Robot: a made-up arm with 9 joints. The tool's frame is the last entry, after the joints. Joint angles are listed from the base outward. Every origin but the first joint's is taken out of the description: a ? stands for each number. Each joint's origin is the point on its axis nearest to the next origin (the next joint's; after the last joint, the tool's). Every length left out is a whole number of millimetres.
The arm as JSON. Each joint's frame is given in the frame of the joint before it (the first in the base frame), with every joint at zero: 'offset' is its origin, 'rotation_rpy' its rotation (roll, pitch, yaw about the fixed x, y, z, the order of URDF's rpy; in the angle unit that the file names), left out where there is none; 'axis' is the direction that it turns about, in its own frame. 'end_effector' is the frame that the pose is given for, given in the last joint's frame.
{
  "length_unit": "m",
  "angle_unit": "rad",
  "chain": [
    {
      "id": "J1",
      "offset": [
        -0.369,
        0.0,
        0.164
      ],
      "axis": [
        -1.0,
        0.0,
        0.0
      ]
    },
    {
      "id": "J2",
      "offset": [
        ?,
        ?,
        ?
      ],
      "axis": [
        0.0,
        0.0,
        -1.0
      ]
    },
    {
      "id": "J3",
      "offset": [
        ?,
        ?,
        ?
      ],
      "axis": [
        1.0,
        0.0,
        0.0
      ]
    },
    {
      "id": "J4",
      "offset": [
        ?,
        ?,
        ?
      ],
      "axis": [
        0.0,
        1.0,
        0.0
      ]
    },
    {
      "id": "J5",
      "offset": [
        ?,
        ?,
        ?
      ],
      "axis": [
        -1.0,
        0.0,
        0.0
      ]
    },
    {
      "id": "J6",
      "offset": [
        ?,
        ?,
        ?
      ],
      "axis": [
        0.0,
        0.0,
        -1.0
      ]
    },
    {
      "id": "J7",
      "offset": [
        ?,
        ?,
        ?
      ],
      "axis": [
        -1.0,
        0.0,
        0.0
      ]
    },
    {
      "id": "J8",
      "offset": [
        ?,
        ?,
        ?
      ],
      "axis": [
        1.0,
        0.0,
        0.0
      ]
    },
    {
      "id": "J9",
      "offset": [
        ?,
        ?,
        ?
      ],
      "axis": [
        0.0,
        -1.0,
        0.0
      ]
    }
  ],
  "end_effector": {
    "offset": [
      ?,
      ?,
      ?
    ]
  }
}
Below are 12 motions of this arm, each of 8 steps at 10 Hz.
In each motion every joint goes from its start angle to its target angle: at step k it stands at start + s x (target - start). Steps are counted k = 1, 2, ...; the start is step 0. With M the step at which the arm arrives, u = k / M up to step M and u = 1 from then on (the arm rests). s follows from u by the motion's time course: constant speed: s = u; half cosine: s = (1 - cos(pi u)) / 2; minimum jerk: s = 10 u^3 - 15 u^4 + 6 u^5.
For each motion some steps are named. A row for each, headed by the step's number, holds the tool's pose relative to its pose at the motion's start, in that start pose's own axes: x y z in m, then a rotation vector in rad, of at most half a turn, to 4 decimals.
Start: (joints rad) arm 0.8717 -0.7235 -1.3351 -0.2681 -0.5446 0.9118 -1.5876 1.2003 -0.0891
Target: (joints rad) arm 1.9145 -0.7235 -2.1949 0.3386 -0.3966 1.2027 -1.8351 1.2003 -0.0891
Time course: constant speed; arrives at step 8
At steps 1, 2, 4, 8:
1: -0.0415 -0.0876 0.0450 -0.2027 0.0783 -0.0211
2: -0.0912 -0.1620 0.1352 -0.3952 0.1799 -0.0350
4: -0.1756 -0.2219 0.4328 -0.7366 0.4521 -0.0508
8: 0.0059 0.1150 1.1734 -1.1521 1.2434 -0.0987

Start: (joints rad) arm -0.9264 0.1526 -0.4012 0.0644 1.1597 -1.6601 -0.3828 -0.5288 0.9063
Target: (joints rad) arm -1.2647 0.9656 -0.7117 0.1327 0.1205 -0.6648 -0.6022 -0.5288 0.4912
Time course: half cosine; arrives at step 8
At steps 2, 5, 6, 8:
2: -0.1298 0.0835 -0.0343 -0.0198 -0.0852 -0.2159
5: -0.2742 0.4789 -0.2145 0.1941 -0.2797 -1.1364
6: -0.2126 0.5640 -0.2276 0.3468 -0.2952 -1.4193
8: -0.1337 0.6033 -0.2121 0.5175 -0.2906 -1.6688

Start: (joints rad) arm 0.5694 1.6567 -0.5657 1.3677 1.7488 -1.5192 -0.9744 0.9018 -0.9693
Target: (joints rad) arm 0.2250 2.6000 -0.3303 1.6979 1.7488 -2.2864 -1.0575 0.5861 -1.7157
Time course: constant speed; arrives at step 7
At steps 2, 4, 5, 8:
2: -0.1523 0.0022 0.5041 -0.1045 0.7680 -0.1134
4: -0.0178 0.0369 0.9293 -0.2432 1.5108 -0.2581
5: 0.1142 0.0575 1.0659 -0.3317 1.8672 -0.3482
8: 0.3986 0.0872 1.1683 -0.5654 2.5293 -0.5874

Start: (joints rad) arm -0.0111 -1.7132 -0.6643 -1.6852 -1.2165 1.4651 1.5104 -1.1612 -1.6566
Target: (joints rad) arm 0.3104 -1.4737 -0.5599 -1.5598 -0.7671 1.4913 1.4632 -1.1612 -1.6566
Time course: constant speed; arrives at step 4
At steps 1, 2, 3, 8:
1: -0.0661 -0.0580 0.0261 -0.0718 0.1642 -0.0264
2: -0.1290 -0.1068 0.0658 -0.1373 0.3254 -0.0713
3: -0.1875 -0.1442 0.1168 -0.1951 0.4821 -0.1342
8: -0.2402 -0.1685 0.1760 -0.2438 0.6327 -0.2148

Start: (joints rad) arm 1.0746 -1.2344 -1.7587 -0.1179 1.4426 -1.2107 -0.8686 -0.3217 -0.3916
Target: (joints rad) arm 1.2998 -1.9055 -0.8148 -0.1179 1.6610 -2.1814 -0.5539 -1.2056 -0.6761
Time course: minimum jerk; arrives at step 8
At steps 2, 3, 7, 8:
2: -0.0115 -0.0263 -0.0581 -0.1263 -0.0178 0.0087
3: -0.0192 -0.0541 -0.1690 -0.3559 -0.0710 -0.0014
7: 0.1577 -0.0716 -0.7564 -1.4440 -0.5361 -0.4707
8: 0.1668 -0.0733 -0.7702 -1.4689 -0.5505 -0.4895

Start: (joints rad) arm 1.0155 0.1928 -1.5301 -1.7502 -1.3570 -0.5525 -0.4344 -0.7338 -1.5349
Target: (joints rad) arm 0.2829 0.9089 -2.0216 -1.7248 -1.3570 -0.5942 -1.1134 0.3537 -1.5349
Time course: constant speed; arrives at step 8
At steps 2, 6, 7, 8:
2: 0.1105 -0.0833 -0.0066 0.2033 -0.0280 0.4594
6: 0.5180 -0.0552 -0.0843 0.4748 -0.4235 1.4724
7: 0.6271 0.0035 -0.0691 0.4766 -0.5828 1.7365
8: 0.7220 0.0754 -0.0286 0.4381 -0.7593 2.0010

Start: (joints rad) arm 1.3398 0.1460 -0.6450 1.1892 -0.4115 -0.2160 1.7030 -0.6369 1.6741
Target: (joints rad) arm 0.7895 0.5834 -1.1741 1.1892 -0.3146 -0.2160 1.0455 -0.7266 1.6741
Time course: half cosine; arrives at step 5
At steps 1, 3, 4, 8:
1: -0.0161 0.0121 -0.0163 0.0228 0.0005 -0.0789
3: -0.0872 0.0560 -0.1568 0.2179 -0.0066 -0.4923
4: -0.1019 0.0616 -0.2425 0.3353 -0.0102 -0.6409
8: -0.1038 0.0617 -0.2784 0.3841 -0.0110 -0.6903

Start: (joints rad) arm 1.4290 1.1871 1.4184 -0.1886 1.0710 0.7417 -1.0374 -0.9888 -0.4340
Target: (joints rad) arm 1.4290 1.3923 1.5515 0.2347 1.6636 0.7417 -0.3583 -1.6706 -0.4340
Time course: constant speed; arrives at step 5
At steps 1, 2, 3, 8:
1: -0.0109 0.0942 0.0251 -0.3394 -0.0458 -0.1219
2: -0.0144 0.1906 0.0102 -0.6693 -0.1067 -0.2496
3: -0.0078 0.2770 -0.0442 -0.9869 -0.1836 -0.3868
8: 0.0476 0.3809 -0.2473 -1.5701 -0.3840 -0.7096

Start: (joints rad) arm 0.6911 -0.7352 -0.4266 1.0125 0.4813 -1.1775 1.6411 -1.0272 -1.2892
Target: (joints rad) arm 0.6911 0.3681 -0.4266 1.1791 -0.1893 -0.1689 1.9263 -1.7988 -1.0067
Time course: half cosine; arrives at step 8
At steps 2, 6, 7, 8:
2: -0.0856 0.0228 0.0525 -0.0873 0.1638 0.0792
6: -0.1288 -0.1183 0.2852 -0.5887 0.2258 0.9419
7: -0.0842 -0.1397 0.2835 -0.5956 0.1208 1.1101
8: -0.0667 -0.1448 0.2793 -0.5895 0.0782 1.1683

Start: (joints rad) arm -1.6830 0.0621 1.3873 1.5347 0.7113 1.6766 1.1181 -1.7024 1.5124
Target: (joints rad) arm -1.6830 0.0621 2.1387 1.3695 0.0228 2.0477 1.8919 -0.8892 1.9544
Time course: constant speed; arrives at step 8
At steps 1, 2, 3, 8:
1: -0.0311 0.0517 -0.0876 0.0198 -0.1539 -0.0665
2: -0.0477 0.1024 -0.1793 0.0312 -0.3130 -0.1240
3: -0.0494 0.1496 -0.2733 0.0345 -0.4763 -0.1717
8: 0.1361 0.2683 -0.7045 -0.0546 -1.3176 -0.2315

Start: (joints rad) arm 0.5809 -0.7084 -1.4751 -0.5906 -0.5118 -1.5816 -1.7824 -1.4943 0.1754
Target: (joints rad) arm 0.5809 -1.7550 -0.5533 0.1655 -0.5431 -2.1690 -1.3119 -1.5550 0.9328
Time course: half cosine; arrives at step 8
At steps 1, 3, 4, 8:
1: -0.0126 -0.0093 -0.0146 -0.0329 -0.0563 0.0294
3: -0.0577 -0.1338 -0.1173 -0.2189 -0.4742 0.3007
4: -0.0210 -0.2645 -0.1699 -0.2877 -0.7806 0.5523
8: 0.3785 -0.5214 -0.1474 -0.1057 -1.5604 1.3691

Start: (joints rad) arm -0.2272 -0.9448 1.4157 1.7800 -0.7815 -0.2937 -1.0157 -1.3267 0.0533
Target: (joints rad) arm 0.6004 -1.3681 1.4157 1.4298 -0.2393 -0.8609 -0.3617 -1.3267 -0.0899
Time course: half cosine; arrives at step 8
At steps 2, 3, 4, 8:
2: 0.0007 -0.0294 0.0164 -0.0800 -0.0092 0.0228
3: 0.0007 -0.0641 0.0335 -0.1680 -0.0172 0.0446
4: -0.0008 -0.1090 0.0496 -0.2697 -0.0252 0.0671
8: -0.0169 -0.2488 0.0484 -0.5164 -0.0572 0.1162

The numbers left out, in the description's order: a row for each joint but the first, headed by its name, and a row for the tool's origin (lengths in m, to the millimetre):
J2: 0.0 0.003 -0.099
J3: 0.087 -0.097 0.0
J4: 0.0 0.083 0.031
J5: -0.103 0.0 0.327
J6: 0.0 -0.076 0.267
J7: -0.42 -0.105 0.0
J8: 0.0 0.119 0.065
J9: 0.0 -0.173 -0.001
tool: -0.338 0.0 0.028

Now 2 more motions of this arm.
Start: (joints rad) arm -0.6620 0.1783 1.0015 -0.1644 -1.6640 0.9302 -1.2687 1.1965 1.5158
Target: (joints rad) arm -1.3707 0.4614 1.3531 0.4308 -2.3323 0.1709 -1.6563 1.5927 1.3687
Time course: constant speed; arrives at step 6
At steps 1, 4, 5, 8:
1: -0.0081 0.2608 -0.0913 -0.1235 -0.0738 -0.3768
4: 0.4981 0.7620 -0.3858 -0.2877 -0.3193 -1.5908
5: 0.7495 0.7512 -0.4210 -0.2622 -0.4144 -2.0064
8: 0.9696 0.6495 -0.4034 -0.1872 -0.5178 -2.4180

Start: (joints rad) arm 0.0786 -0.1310 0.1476 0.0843 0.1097 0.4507 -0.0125 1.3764 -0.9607
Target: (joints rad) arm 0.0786 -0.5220 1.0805 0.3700 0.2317 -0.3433 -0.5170 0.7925 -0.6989
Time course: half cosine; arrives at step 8
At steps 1, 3, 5, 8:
1: -0.0192 0.0013 0.0490 0.0217 0.0427 0.0078
3: -0.0888 -0.0436 0.4275 0.1710 0.3548 0.0764
5: 0.0535 -0.2665 0.9514 0.3767 0.8070 0.2196
8: 0.3690 -0.5483 1.2311 0.5511 1.1627 0.3823

